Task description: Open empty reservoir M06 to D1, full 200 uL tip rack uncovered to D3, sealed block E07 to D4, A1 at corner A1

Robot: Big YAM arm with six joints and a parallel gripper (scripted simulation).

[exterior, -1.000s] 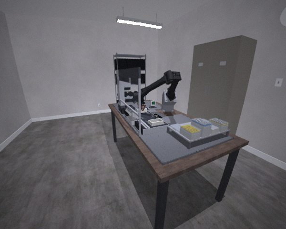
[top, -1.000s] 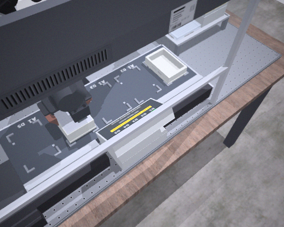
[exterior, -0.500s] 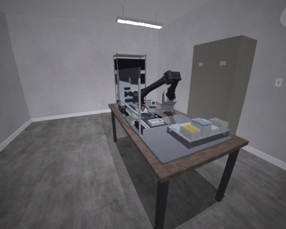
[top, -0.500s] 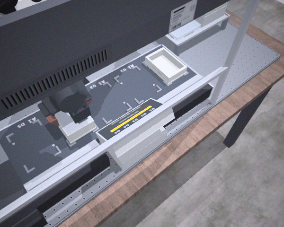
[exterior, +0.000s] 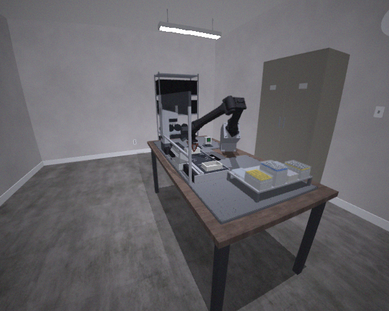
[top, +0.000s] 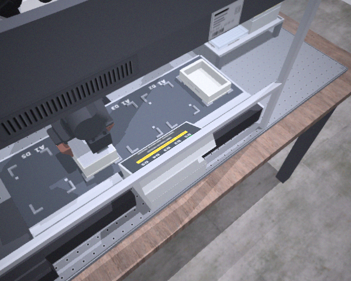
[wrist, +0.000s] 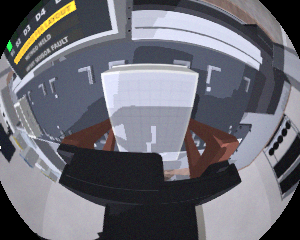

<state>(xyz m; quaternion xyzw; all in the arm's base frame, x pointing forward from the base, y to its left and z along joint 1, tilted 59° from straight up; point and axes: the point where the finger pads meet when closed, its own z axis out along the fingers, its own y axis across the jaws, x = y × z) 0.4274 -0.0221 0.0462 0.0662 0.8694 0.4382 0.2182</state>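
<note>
Now: hand 10 mm above the sealed deep-well block. The rest, counted from my hand: white one-well reservoir (30 mm behind, 370 mm to the left, 20 mm below); green ready key (290 mm behind, 310 mm to the right, 10 mm below); dark gantry (180 mm ahead, 100 mm to the left, 430 mm above).
</note>
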